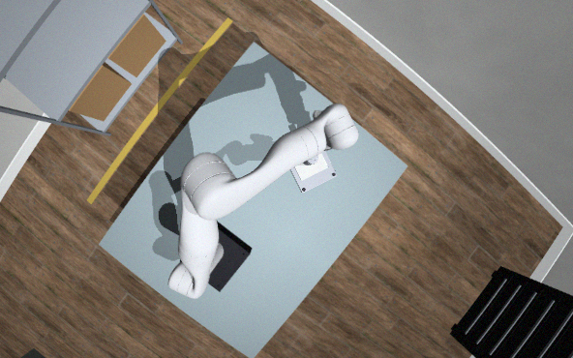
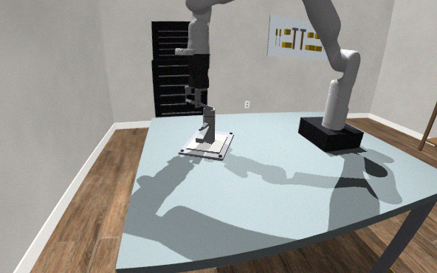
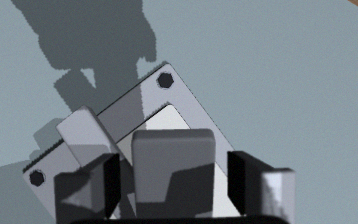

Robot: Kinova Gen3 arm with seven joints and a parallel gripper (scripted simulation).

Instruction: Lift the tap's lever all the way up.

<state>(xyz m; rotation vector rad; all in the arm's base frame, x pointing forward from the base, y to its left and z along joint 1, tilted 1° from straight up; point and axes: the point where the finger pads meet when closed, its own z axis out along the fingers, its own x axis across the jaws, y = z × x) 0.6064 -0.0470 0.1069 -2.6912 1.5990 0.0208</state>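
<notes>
Now: hand 3 cm past the lever, 1 cm to the left of it and 2 cm above it. From my hand the other things lie so: base plate 6 cm behind, 4 cm to the right, 18 cm below.
</notes>
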